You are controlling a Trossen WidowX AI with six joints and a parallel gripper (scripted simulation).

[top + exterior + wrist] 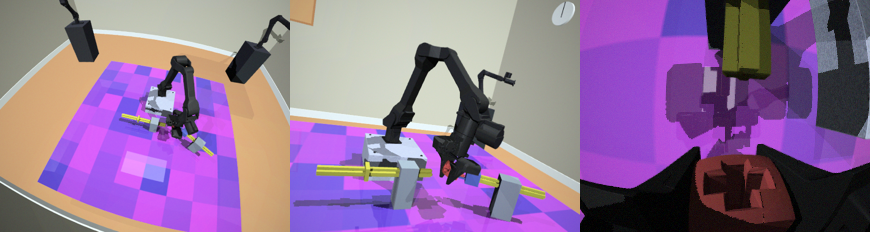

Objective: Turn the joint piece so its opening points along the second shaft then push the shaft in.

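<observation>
The red joint piece lies 20 mm to the left of my gripper tip and 30 mm above it.
</observation>
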